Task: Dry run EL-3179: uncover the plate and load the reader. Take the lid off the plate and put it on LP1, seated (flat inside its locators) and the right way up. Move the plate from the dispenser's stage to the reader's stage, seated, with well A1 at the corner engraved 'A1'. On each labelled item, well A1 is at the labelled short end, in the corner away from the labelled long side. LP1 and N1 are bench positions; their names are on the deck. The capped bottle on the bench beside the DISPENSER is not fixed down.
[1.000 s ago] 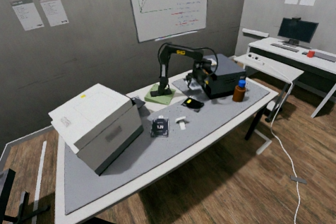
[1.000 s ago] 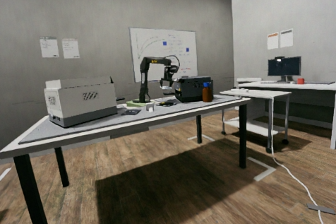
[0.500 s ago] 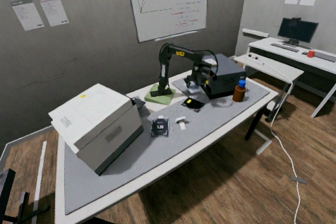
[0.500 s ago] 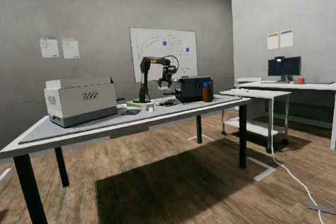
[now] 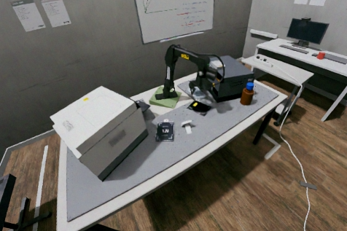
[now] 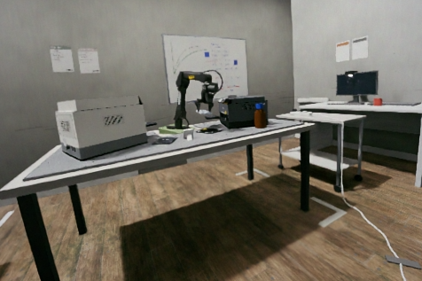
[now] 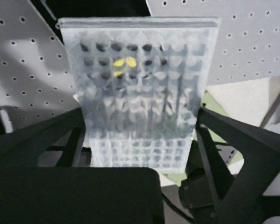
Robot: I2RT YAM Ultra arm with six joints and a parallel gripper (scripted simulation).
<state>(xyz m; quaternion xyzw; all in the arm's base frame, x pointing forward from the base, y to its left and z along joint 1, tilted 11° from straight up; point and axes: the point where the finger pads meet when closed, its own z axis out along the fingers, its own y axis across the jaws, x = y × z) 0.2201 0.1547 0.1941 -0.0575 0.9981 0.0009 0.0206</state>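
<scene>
The black lid is 10 mm ahead of my hand, 20 mm to the left of it and 140 mm below it. From my hand the other things lie so: plate right at my hand; brown capped bottle 110 mm ahead, 410 mm to the left, 40 mm below.
</scene>
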